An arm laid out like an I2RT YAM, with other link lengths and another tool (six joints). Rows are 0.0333 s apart.
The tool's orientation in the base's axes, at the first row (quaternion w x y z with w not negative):
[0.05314 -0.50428 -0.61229 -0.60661]
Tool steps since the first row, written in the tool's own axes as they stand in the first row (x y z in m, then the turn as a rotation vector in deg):
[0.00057 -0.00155 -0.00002 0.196 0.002 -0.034]
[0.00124 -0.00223 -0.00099 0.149 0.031 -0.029]
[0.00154 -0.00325 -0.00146 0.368 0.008 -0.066]
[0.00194 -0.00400 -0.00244 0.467 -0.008 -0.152]
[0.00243 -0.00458 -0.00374 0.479 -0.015 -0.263]
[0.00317 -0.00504 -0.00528 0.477 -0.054 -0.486]
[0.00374 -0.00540 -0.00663 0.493 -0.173 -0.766]
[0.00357 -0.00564 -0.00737 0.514 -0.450 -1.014]
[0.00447 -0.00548 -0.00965 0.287 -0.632 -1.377]
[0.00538 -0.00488 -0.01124 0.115 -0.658 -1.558]
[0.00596 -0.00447 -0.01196 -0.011 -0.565 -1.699]
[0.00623 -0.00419 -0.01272 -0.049 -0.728 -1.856]
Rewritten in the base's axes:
[-0.00134 0.00068 -0.00068 -0.112 0.081 0.143]
[-0.00266 0.00044 -0.00044 -0.067 0.052 0.130]
[-0.00376 0.00048 -0.00082 -0.209 0.149 0.272]
[-0.00500 0.00011 -0.00081 -0.315 0.139 0.350]
[-0.00635 -0.00051 -0.00055 -0.387 0.059 0.382]
[-0.00786 -0.00122 0.00004 -0.534 -0.110 0.411]
[-0.00912 -0.00189 0.00052 -0.776 -0.295 0.412]
[-0.00961 -0.00252 0.00043 -1.111 -0.413 0.300]
[-0.01118 -0.00387 0.00174 -1.323 -0.783 0.114]
[-0.01209 -0.00478 0.00318 -1.356 -1.016 0.027]
[-0.01248 -0.00514 0.00404 -1.309 -1.221 0.042]
[-0.01284 -0.00566 0.00462 -1.487 -1.327 -0.055]

